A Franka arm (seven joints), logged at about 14 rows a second.
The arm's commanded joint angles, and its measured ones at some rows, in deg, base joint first. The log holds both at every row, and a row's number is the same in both.
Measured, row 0: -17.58, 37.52, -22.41, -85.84, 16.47, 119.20, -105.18
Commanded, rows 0 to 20: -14.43, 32.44, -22.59, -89.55, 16.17, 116.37, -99.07; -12.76, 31.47, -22.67, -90.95, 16.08, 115.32, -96.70; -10.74, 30.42, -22.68, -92.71, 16.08, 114.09, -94.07; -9.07, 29.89, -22.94, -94.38, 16.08, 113.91, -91.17; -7.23, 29.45, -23.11, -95.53, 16.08, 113.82, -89.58; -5.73, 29.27, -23.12, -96.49, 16.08, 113.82, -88.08; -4.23, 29.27, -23.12, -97.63, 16.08, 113.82, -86.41; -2.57, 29.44, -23.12, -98.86, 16.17, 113.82, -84.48; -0.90, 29.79, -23.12, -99.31, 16.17, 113.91, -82.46; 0.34, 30.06, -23.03, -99.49, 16.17, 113.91, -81.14; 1.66, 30.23, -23.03, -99.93, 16.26, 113.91, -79.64; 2.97, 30.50, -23.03, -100.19, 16.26, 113.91, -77.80; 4.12, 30.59, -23.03, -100.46, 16.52, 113.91, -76.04; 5.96, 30.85, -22.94, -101.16, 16.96, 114.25, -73.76; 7.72, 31.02, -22.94, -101.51, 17.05, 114.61, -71.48; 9.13, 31.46, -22.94, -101.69, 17.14, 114.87, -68.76; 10.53, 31.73, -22.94, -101.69, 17.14, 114.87, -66.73; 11.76, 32.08, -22.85, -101.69, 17.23, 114.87, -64.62; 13.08, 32.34, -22.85, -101.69, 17.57, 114.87, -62.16; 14.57, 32.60, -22.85, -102.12, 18.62, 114.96, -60.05; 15.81, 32.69, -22.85, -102.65, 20.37, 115.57, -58.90
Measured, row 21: 13.49, 32.73, -22.21, -101.36, 17.61, 114.37, -61.48
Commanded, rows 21 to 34: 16.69, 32.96, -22.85, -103.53, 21.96, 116.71, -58.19; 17.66, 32.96, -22.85, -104.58, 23.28, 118.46, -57.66; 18.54, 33.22, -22.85, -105.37, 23.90, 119.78, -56.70; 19.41, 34.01, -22.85, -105.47, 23.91, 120.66, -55.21; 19.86, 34.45, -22.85, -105.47, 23.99, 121.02, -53.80; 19.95, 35.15, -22.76, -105.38, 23.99, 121.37, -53.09; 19.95, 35.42, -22.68, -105.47, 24.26, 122.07, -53.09; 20.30, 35.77, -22.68, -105.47, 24.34, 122.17, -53.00; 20.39, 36.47, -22.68, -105.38, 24.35, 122.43, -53.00; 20.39, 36.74, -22.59, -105.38, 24.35, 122.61, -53.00; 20.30, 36.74, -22.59, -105.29, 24.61, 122.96, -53.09; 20.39, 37.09, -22.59, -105.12, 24.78, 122.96, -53.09; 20.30, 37.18, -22.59, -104.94, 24.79, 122.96, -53.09; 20.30, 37.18, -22.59, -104.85, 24.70, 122.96, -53.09
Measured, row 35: 19.76, 37.10, -22.20, -105.00, 23.45, 122.36, -53.57
